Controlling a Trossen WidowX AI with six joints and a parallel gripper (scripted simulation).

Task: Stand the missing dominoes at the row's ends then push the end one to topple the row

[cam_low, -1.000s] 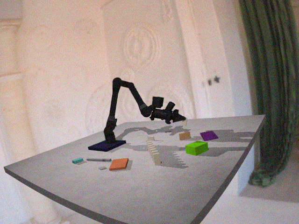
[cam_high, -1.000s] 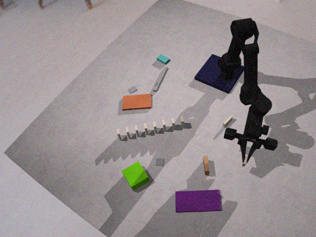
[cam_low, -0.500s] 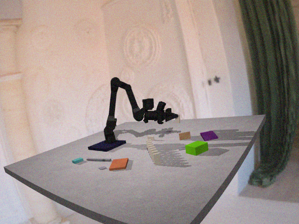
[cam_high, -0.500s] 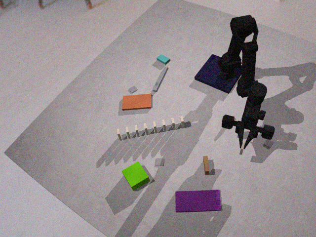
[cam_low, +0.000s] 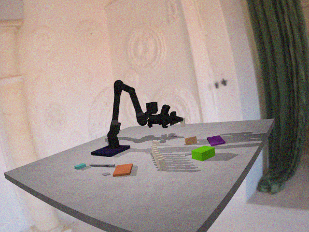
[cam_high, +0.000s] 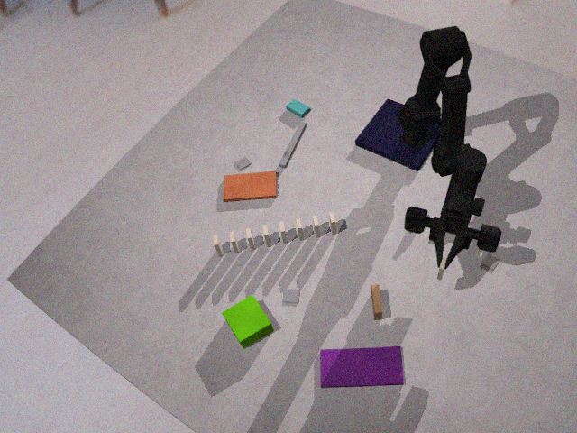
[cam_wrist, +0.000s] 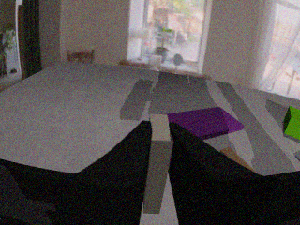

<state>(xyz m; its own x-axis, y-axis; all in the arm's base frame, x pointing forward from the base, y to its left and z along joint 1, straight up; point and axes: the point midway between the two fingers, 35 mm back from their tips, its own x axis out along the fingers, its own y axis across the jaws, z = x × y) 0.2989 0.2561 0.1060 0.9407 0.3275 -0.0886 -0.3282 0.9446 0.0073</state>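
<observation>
My gripper tip is now 100 mm above the tan block, 90 mm short of it and 80 mm to the left of it. Also, from my gripper tip: orange slab (510 mm to the right, 110 mm below, 20 mm ahead); green cube (280 mm ahead, 260 mm to the right, 100 mm below); purple slab (220 mm ahead, 110 mm below, 30 mm to the right).
</observation>
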